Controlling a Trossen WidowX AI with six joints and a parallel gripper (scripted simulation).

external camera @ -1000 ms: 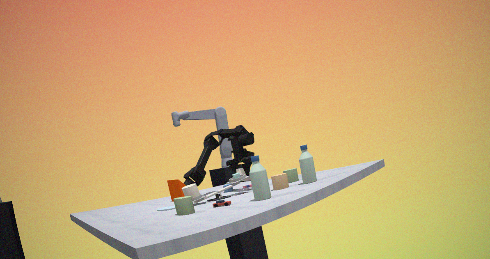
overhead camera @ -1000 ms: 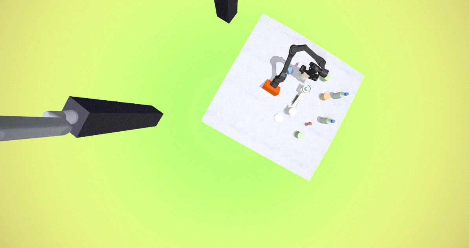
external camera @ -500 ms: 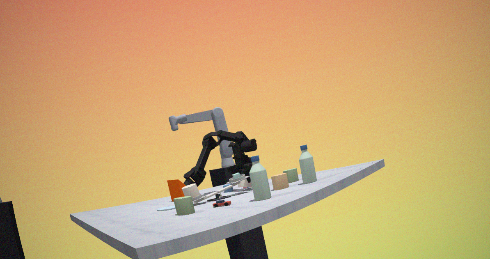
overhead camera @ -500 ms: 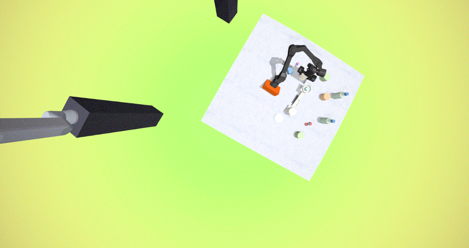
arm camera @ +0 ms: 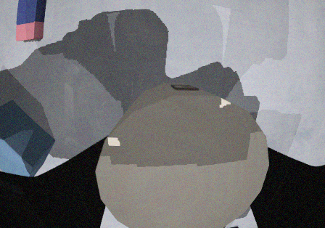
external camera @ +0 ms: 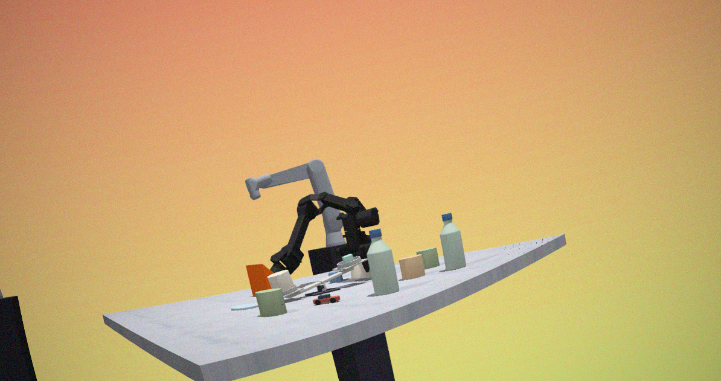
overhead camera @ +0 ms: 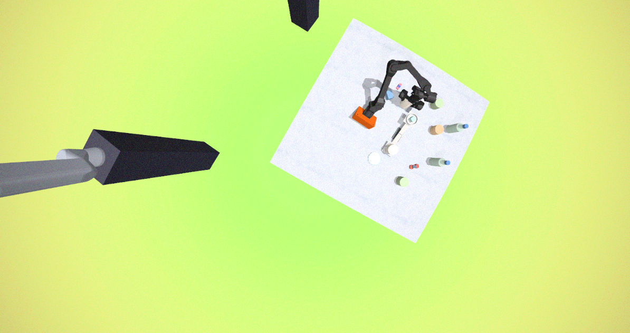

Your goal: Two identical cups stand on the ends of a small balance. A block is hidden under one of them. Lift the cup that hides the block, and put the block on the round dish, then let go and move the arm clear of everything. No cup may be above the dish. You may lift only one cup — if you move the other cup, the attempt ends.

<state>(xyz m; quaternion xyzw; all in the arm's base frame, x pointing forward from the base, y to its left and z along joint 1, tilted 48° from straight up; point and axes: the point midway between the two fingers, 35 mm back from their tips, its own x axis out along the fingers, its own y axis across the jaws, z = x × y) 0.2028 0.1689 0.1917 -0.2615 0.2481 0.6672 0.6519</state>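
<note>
My gripper tip is now 480 mm to the left of the pale blue round dish, 30 mm short of it and 20 mm above it. Also, from my gripper tip: tan cylinder 290 mm ahead, 40 mm to the right, 10 mm above; then red toy car 360 mm to the right, 320 mm ahead, 10 mm below.
</note>
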